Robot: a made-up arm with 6 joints.
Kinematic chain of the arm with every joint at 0, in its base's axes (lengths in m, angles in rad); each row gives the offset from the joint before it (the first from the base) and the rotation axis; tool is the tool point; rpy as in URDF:
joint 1: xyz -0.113 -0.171 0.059 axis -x
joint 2: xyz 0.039 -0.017 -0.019 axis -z
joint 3: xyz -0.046 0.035 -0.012 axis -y
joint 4: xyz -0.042 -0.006 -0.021 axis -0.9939 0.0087 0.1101
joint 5: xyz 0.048 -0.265 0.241 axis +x
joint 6: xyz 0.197 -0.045 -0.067 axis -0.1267 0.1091 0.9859
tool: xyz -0.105 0.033 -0.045 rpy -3.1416 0 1.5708
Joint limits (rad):
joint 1: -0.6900..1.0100
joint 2: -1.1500..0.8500
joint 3: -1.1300..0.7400
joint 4: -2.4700..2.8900
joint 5: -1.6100..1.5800
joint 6: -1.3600..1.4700
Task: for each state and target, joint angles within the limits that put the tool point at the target. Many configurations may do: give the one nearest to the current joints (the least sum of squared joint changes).
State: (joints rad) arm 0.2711 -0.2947 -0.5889 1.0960 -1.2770 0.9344
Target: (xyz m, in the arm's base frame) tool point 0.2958 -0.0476 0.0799
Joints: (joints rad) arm 0.3971 -0.2841 -1.0757 0.9692 -0.9582 0.5252
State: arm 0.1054 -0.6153 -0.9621 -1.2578 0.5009 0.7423
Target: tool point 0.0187 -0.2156 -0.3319
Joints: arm -0.4823 -0.9454 -0.4457 -1.2187 0.4499 0.8914
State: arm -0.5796 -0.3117 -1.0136 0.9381 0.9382 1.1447
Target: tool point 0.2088 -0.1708 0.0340
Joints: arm -0.5775 -0.2991 -0.9917 0.9364 0.6839 1.2847
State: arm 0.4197 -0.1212 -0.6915 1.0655 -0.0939 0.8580
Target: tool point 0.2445 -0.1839 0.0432
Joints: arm 0.3888 -0.1729 -1.1300 1.0215 0.2556 0.9836
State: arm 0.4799 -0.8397 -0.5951 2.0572 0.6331 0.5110
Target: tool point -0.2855 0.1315 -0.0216
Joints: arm 0.3581 -0.9039 -0.5395 2.2753 0.1216 0.8577
